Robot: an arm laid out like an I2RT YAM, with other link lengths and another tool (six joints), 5 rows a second.
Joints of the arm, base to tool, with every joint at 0 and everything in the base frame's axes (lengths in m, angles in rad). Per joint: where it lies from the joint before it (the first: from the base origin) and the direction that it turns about. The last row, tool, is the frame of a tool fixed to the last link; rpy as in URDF.
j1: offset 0 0 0.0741 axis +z
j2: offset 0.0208 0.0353 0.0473 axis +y
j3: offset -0.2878 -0.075 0 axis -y
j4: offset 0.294 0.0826 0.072 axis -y
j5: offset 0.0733 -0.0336 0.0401 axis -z
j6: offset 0.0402 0 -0.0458 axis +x
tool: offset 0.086 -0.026 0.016 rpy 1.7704 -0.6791 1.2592
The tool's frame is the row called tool.
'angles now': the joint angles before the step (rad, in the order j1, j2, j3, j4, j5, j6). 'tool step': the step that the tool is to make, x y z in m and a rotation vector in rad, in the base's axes. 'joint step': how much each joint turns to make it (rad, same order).
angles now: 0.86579, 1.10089, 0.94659, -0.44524, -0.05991, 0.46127
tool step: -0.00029, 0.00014, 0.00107, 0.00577, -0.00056, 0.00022
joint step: 0.00023, -0.00228, -0.00012, 0.00277, -0.00185, 0.00275
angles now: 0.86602, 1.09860, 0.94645, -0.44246, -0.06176, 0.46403
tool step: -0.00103, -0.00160, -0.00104, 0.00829, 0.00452, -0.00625
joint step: -0.00078, -0.00859, -0.00960, 0.00503, -0.00038, 0.01039
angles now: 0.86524, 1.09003, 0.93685, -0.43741, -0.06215, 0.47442
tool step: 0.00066, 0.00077, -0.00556, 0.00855, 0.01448, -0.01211
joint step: 0.00058, 0.00448, -0.01334, 0.01623, 0.00129, 0.02087
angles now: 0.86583, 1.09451, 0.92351, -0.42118, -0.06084, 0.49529
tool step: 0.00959, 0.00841, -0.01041, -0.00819, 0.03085, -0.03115
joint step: 0.00052, 0.06065, 0.01654, 0.01963, 0.01572, 0.03302
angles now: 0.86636, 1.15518, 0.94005, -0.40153, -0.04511, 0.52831
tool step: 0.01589, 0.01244, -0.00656, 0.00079, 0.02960, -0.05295
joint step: -0.00109, 0.08695, 0.04674, 0.02314, 0.02856, 0.04907
